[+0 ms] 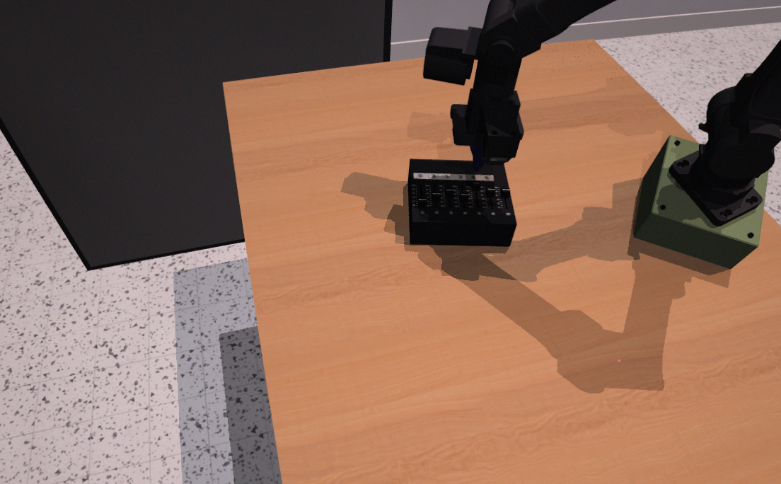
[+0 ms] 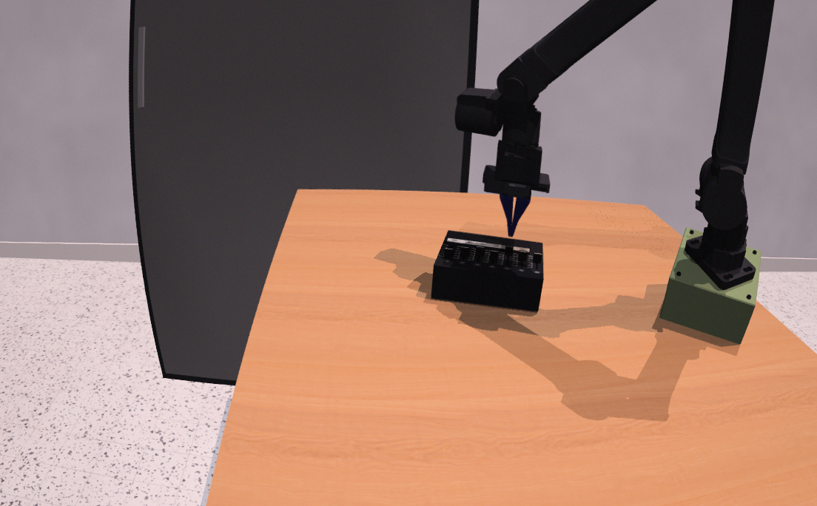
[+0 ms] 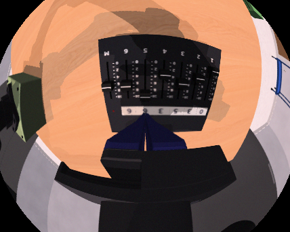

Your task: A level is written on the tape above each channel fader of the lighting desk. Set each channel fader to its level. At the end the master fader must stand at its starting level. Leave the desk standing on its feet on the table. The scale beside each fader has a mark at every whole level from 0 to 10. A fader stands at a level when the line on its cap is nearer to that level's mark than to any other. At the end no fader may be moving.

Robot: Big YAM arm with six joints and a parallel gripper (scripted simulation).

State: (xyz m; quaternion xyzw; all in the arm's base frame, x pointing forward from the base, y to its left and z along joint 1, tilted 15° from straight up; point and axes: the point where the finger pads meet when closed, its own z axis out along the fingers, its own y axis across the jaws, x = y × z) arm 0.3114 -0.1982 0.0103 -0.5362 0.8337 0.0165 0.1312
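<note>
The master fader cap is 30 mm behind my hand, 50 mm to the left of it and 20 mm below it.
</note>
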